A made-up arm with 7 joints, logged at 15 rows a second.
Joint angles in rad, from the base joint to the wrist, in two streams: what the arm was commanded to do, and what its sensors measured. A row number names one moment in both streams.
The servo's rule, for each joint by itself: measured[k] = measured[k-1] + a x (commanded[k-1-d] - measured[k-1]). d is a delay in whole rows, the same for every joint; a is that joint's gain. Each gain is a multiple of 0.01, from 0.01 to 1. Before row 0 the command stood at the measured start. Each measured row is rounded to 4 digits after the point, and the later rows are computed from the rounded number. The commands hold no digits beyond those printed.
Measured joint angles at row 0:
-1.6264 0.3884 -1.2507 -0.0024 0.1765 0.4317 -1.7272
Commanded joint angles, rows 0 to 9:
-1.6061 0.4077 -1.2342 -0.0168 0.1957 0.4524 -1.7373
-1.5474 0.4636 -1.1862 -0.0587 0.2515 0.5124 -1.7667
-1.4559 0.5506 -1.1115 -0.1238 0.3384 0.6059 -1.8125
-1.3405 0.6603 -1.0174 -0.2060 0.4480 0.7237 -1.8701
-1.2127 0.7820 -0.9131 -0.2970 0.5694 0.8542 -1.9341
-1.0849 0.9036 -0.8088 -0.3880 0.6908 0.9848 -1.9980
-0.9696 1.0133 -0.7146 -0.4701 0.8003 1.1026 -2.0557
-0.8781 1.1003 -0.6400 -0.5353 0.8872 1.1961 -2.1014
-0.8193 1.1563 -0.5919 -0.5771 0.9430 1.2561 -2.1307
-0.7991 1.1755 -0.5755 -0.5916 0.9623 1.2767 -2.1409
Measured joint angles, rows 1 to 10:
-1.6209 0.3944 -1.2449 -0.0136 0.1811 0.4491 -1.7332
-1.6011 0.4159 -1.2244 -0.0488 0.1980 0.5023 -1.7530
-1.5619 0.4577 -1.1849 -0.1073 0.2317 0.5893 -1.7881
-1.5021 0.5205 -1.1263 -0.1843 0.2836 0.7022 -1.8365
-1.4240 0.6016 -1.0517 -0.2722 0.3522 0.8299 -1.8941
-1.3324 0.6952 -0.9667 -0.3625 0.4335 0.9600 -1.9554
-1.2344 0.7938 -0.8785 -0.4464 0.5215 1.0798 -2.0146
-1.1382 0.8888 -0.7950 -0.5157 0.6093 1.1775 -2.0658
-1.0521 0.9717 -0.7239 -0.5636 0.6894 1.2435 -2.1041
-0.9838 1.0349 -0.6720 -0.5854 0.7549 1.2714 -2.1258
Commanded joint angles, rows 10 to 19:
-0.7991 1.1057 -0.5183 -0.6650 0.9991 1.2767 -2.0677
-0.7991 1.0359 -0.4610 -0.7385 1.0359 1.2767 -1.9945
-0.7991 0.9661 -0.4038 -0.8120 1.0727 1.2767 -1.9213
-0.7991 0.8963 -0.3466 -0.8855 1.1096 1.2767 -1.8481
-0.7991 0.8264 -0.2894 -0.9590 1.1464 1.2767 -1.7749
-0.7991 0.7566 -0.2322 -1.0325 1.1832 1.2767 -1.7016
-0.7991 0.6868 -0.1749 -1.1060 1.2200 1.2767 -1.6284
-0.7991 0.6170 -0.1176 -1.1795 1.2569 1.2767 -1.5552
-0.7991 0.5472 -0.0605 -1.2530 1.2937 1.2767 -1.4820
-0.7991 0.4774 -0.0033 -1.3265 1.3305 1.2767 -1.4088
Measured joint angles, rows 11 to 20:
-0.9339 1.0568 -0.6182 -0.6475 0.8135 1.2759 -2.0915
-0.8975 1.0503 -0.5632 -0.7185 0.8669 1.2766 -2.0343
-0.8709 1.0242 -0.5074 -0.7914 0.9163 1.2767 -1.9676
-0.8515 0.9846 -0.4511 -0.8648 0.9627 1.2767 -1.8971
-0.8374 0.9356 -0.3945 -0.9383 1.0068 1.2767 -1.8250
-0.8271 0.8801 -0.3377 -1.0118 1.0491 1.2767 -1.7522
-0.8195 0.8202 -0.2807 -1.0853 1.0901 1.2767 -1.6792
-0.8140 0.7572 -0.2236 -1.1588 1.1301 1.2767 -1.6060
-0.8100 0.6921 -0.1665 -1.2323 1.1694 1.2767 -1.5328
-0.8071 0.6255 -0.1094 -1.3058 1.2081 1.2767 -1.4596

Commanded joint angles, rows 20 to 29:
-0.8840 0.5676 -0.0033 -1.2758 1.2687 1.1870 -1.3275
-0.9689 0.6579 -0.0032 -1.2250 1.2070 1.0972 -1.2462
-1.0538 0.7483 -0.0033 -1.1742 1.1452 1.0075 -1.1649
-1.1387 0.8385 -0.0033 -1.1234 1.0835 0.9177 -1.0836
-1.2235 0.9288 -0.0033 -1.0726 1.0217 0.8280 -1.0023
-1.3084 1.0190 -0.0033 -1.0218 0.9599 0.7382 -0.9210
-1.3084 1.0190 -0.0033 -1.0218 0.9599 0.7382 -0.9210
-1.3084 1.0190 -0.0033 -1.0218 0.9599 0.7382 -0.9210
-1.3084 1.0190 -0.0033 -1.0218 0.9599 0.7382 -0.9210
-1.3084 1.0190 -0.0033 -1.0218 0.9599 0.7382 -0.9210
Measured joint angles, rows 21 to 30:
-0.8279 0.6076 -0.0723 -1.2824 1.2226 1.2014 -1.3817
-0.8660 0.6232 -0.0481 -1.2376 1.2189 1.1139 -1.3018
-0.9167 0.6620 -0.0324 -1.1881 1.2012 1.0245 -1.2210
-0.9766 0.7167 -0.0222 -1.1376 1.1730 0.9348 -1.1399
-1.0433 0.7825 -0.0156 -1.0869 1.1367 0.8451 -1.0587
-1.1149 0.8558 -0.0113 -1.0361 1.0943 0.7553 -0.9775
-1.1671 0.9064 -0.0085 -1.0249 1.0620 0.7409 -0.9442
-1.2053 0.9413 -0.0067 -1.0225 1.0375 0.7386 -0.9305
-1.2331 0.9654 -0.0055 -1.0220 1.0189 0.7383 -0.9249
-1.2534 0.9820 -0.0047 -1.0218 1.0047 0.7382 -0.9226

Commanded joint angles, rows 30 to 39:
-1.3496 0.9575 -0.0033 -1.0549 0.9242 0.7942 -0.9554
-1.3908 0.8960 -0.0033 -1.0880 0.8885 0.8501 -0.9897
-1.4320 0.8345 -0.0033 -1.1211 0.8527 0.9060 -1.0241
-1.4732 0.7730 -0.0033 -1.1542 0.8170 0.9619 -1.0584
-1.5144 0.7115 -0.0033 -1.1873 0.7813 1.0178 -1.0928
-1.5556 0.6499 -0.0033 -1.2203 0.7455 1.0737 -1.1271
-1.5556 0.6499 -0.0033 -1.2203 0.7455 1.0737 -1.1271
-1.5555 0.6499 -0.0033 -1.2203 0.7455 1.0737 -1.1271
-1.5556 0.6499 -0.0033 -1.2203 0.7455 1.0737 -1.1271
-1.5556 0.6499 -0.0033 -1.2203 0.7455 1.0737 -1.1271
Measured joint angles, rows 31 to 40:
-1.2794 0.9744 -0.0042 -1.0476 0.9854 0.7852 -0.9420
-1.3095 0.9501 -0.0039 -1.0791 0.9621 0.8397 -0.9701
-1.3426 0.9143 -0.0037 -1.1119 0.9358 0.8954 -1.0020
-1.3779 0.8705 -0.0036 -1.1449 0.9073 0.9513 -1.0353
-1.4148 0.8212 -0.0035 -1.1780 0.8771 1.0072 -1.0692
-1.4528 0.7681 -0.0034 -1.2110 0.8455 1.0631 -1.1034
-1.4806 0.7315 -0.0034 -1.2183 0.8215 1.0720 -1.1174
-1.5008 0.7062 -0.0034 -1.2199 0.8033 1.0734 -1.1231
-1.5156 0.6887 -0.0034 -1.2202 0.7894 1.0737 -1.1255
-1.5264 0.6767 -0.0034 -1.2203 0.7789 1.0737 -1.1264

